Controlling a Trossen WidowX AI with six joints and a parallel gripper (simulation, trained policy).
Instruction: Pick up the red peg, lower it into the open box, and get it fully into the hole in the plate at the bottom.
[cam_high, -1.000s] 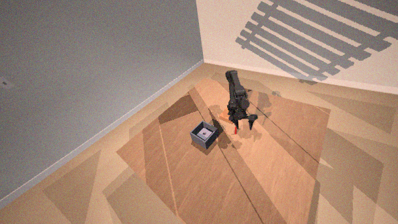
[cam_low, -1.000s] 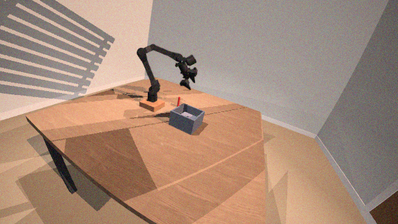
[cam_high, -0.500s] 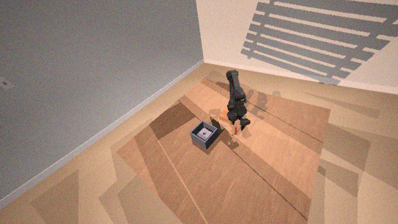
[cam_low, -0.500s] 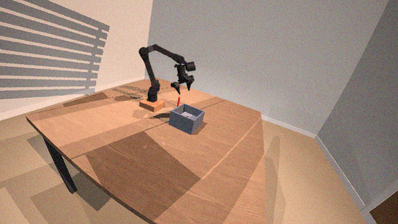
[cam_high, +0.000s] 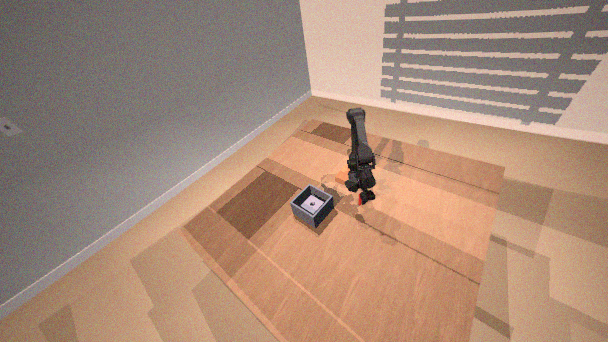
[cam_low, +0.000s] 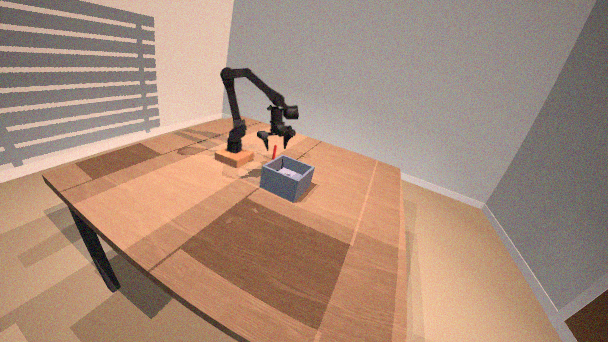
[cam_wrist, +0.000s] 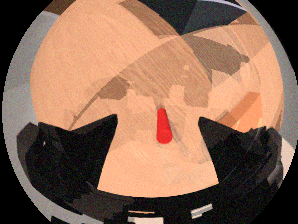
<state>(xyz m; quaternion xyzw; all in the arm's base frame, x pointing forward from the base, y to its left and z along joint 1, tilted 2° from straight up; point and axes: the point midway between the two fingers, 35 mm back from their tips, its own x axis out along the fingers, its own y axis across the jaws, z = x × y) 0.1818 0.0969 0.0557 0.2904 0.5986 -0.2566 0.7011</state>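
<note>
Right now the red peg is 2 cm below my gripper tip and 1 cm behind it. From my gripper tip the other things lie so: pale plate 21 cm to the right, 13 cm ahead, 1 cm below; then blue-grey box 21 cm to the right, 13 cm ahead, 3 cm below.
</note>
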